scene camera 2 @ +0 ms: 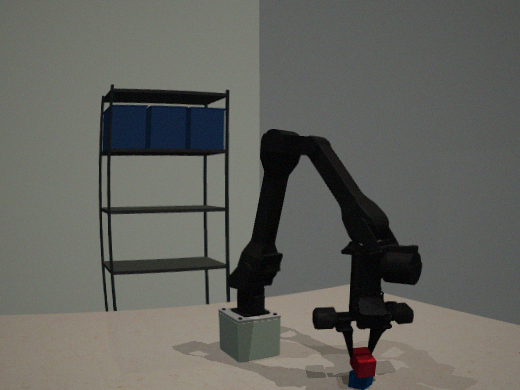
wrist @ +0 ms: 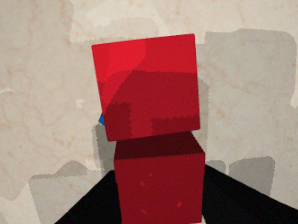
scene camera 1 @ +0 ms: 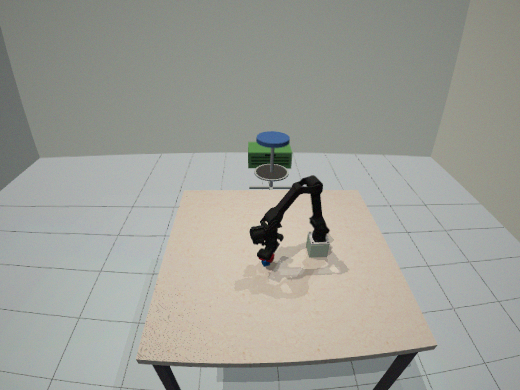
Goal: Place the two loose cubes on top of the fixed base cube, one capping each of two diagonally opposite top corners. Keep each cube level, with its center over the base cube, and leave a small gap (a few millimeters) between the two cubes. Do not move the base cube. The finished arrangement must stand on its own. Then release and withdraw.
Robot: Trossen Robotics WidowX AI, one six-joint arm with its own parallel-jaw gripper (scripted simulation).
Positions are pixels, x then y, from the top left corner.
Labels:
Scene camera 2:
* my gripper: 360, 356
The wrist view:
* my gripper: 157, 175
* red cube: 148, 87

